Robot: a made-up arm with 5 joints.
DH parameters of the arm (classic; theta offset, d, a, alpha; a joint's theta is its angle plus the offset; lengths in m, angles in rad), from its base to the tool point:
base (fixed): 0 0 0 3.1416
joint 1: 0 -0.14 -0.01 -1.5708
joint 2: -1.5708 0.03 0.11 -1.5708
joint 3: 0 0.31 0.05 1.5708
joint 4: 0 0.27 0.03 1.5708
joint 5: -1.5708 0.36 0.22 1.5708
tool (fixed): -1.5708 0.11 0 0
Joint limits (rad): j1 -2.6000..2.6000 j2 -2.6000..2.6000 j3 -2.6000..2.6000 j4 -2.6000..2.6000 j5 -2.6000..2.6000
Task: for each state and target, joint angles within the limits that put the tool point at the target. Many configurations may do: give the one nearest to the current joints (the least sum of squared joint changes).
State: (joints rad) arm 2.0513 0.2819 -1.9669 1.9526 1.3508
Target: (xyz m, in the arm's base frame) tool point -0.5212 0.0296 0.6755
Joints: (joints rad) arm 2.5607 0.7013 -1.7080 1.8819 1.7516
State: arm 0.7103 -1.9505 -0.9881 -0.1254 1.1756
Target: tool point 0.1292 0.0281 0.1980
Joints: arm 0.6570 -1.8628 -1.4648 -1.0861 1.6136
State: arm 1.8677 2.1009 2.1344 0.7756 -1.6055
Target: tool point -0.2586 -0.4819 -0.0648
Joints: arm 2.2757 1.3030 1.5400 0.6157 -2.0205
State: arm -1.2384 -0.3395 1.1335 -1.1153 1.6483
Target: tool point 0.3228 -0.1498 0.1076
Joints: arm -1.1672 -0.3491 0.7426 -1.4590 1.6876
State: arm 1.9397 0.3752 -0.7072 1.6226 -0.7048
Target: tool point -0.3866 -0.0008 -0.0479
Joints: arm 1.8128 0.4578 -0.8241 1.2233 -0.6340
